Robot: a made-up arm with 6 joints. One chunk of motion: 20 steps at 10 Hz.
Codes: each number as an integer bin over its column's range. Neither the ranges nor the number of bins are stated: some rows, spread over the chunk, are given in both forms.
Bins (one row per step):
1: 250 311 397 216 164 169
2: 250 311 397 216 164 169
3: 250 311 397 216 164 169
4: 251 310 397 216 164 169
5: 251 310 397 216 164 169
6: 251 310 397 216 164 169
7: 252 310 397 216 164 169
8: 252 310 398 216 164 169
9: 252 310 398 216 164 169
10: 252 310 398 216 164 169
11: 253 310 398 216 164 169
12: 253 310 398 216 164 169
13: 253 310 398 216 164 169
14: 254 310 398 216 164 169
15: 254 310 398 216 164 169
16: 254 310 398 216 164 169
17: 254 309 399 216 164 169
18: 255 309 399 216 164 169
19: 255 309 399 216 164 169
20: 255 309 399 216 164 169
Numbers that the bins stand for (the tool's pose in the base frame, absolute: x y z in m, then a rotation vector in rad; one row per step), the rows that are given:
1: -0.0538 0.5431 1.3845 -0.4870 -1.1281 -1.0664
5: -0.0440 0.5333 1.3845 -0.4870 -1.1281 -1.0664
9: -0.0342 0.5333 1.3943 -0.4870 -1.1281 -1.0664
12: -0.0245 0.5333 1.3943 -0.4870 -1.1281 -1.0664
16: -0.0147 0.5333 1.3943 -0.4870 -1.1281 -1.0664
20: -0.0049 0.5235 1.4041 -0.4870 -1.1281 -1.0664
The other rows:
2: -0.0538 0.5431 1.3845 -0.4870 -1.1281 -1.0664
3: -0.0538 0.5431 1.3845 -0.4870 -1.1281 -1.0664
4: -0.0440 0.5333 1.3845 -0.4870 -1.1281 -1.0664
6: -0.0440 0.5333 1.3845 -0.4870 -1.1281 -1.0664
7: -0.0342 0.5333 1.3845 -0.4870 -1.1281 -1.0664
8: -0.0342 0.5333 1.3943 -0.4870 -1.1281 -1.0664
10: -0.0342 0.5333 1.3943 -0.4870 -1.1281 -1.0664
11: -0.0245 0.5333 1.3943 -0.4870 -1.1281 -1.0664
13: -0.0245 0.5333 1.3943 -0.4870 -1.1281 -1.0664
14: -0.0147 0.5333 1.3943 -0.4870 -1.1281 -1.0664
15: -0.0147 0.5333 1.3943 -0.4870 -1.1281 -1.0664
17: -0.0147 0.5235 1.4041 -0.4870 -1.1281 -1.0664
18: -0.0049 0.5235 1.4041 -0.4870 -1.1281 -1.0664
19: -0.0049 0.5235 1.4041 -0.4870 -1.1281 -1.0664

